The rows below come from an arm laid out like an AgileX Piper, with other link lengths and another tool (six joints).
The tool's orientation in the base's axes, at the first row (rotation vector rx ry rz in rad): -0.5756 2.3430 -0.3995
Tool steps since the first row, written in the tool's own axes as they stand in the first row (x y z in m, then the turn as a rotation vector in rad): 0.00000 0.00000 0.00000 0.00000 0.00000 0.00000; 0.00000 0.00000 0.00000 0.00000 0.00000 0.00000; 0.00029 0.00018 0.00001 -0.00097 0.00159 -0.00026; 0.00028 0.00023 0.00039 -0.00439 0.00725 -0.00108; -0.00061 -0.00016 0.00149 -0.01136 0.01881 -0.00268; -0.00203 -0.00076 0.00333 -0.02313 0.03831 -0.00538; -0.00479 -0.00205 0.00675 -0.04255 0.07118 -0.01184; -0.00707 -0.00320 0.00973 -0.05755 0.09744 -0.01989; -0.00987 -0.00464 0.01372 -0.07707 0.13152 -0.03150; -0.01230 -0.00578 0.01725 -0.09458 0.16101 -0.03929; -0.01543 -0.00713 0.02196 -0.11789 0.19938 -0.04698; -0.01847 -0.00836 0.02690 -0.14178 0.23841 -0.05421
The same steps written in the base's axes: 0.00000 0.00000 0.00000 0.00000 0.00000 0.00000; 0.00000 0.00000 0.00000 0.00000 0.00000 0.00000; -0.00024 0.00001 -0.00024 0.00000 0.00188 0.00004; 0.00001 0.00001 -0.00053 0.00007 0.00854 0.00008; 0.00147 -0.00002 -0.00067 0.00025 0.02214 0.00010; 0.00385 -0.00005 -0.00096 0.00056 0.04507 0.00013; 0.00841 -0.00019 -0.00137 -0.00051 0.08376 0.00134; 0.01231 -0.00040 -0.00178 -0.00367 0.11477 0.00411; 0.01733 -0.00072 -0.00250 -0.00854 0.15519 0.00857; 0.02170 -0.00092 -0.00323 -0.01079 0.19019 0.01114; 0.02741 -0.00109 -0.00434 -0.01171 0.23569 0.01301; 0.03317 -0.00123 -0.00571 -0.01212 0.28199 0.01458
